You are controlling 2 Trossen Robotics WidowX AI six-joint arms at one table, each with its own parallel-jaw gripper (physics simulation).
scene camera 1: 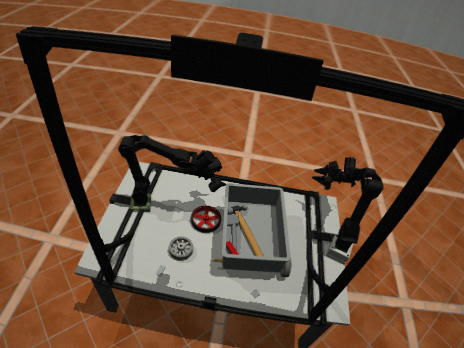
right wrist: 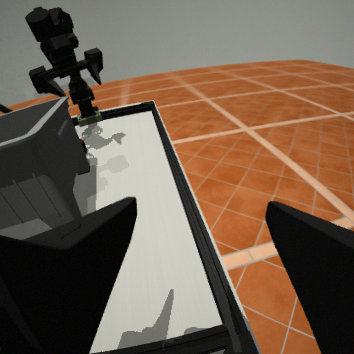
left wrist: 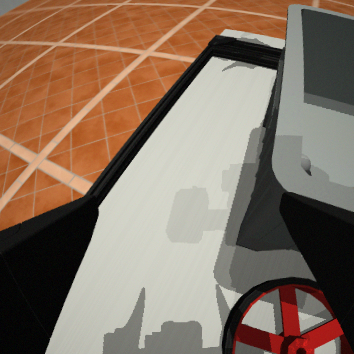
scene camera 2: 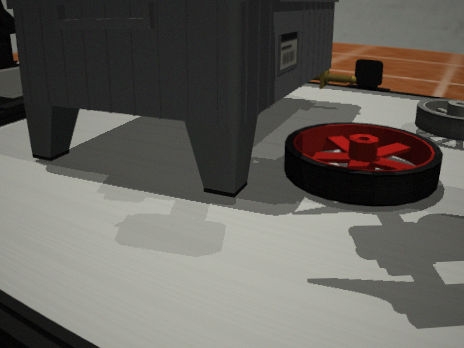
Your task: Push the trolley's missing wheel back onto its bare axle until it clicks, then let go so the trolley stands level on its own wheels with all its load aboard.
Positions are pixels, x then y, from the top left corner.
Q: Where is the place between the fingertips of my right gripper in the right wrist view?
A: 201,207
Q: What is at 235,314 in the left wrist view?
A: A red-spoked wheel.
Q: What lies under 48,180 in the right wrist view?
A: A grey trolley.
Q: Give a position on a grey trolley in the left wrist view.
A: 302,116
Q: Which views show the grey trolley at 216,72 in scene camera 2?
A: Scene camera 1, the right wrist view, the left wrist view and scene camera 2: all of them.
